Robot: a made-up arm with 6 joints. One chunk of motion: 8 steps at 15 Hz.
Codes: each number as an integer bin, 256 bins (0 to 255) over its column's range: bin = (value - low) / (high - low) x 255, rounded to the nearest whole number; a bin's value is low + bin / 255 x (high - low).
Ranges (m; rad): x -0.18..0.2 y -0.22..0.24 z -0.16..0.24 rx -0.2..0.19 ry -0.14..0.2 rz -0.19..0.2
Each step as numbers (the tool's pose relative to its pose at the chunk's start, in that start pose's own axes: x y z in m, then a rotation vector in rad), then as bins.
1 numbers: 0.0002 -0.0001 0.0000 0.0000 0.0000 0.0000
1 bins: 121 122 102 131 105 124
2 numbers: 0.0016 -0.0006 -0.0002 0.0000 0.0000 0.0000
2 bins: 122 122 102 131 105 124
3 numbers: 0.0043 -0.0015 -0.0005 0.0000 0.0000 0.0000
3 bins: 124 121 102 131 105 124
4 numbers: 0.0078 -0.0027 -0.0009 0.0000 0.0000 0.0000
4 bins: 126 120 101 131 105 124
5 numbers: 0.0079 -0.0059 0.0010 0.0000 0.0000 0.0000
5 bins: 126 119 103 131 105 124
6 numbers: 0.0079 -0.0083 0.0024 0.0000 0.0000 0.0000
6 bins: 126 117 104 131 105 124
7 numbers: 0.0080 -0.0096 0.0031 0.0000 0.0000 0.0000
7 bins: 126 117 104 131 105 124
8 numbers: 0.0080 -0.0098 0.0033 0.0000 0.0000 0.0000
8 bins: 126 117 104 131 105 124
